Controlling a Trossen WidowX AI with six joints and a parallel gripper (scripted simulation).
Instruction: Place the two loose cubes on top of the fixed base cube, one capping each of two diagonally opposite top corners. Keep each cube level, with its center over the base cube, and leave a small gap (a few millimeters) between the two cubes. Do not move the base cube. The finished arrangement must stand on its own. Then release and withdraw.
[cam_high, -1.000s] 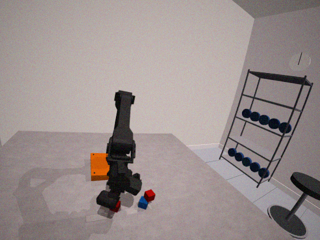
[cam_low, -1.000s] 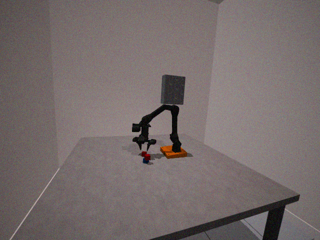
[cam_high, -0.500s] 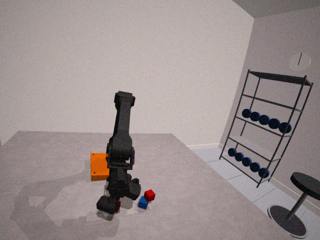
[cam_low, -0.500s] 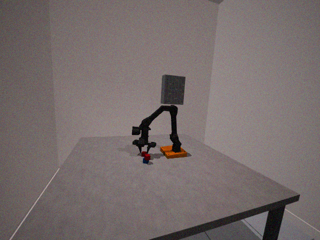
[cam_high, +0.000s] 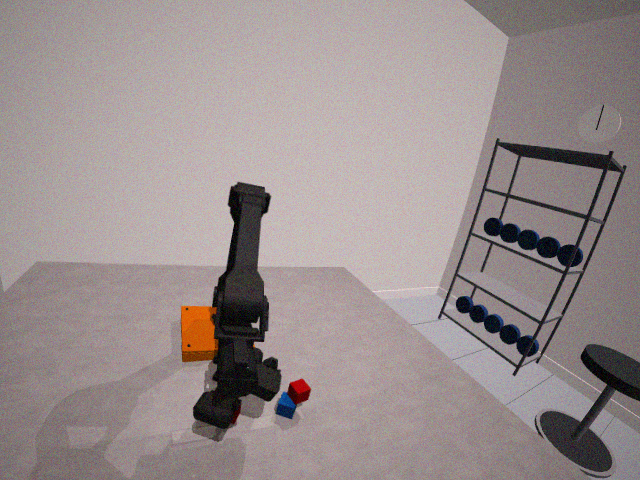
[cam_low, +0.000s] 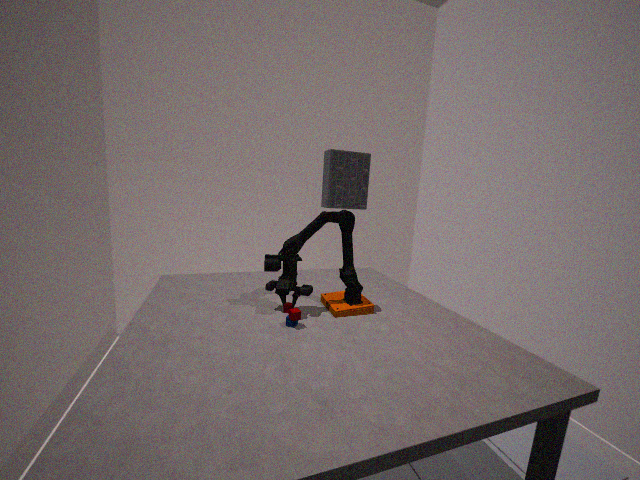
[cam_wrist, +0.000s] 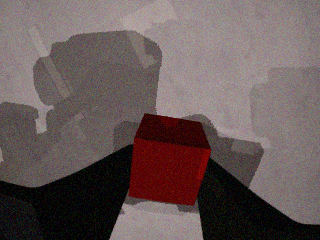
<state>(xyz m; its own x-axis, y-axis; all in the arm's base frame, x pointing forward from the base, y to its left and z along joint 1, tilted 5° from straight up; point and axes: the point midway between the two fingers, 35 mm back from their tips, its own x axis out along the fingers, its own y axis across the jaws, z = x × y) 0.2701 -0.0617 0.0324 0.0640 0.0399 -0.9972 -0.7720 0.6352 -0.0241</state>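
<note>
The blue cube is 12 cm to the left of my gripper tip and 3 cm ahead of it.
</note>
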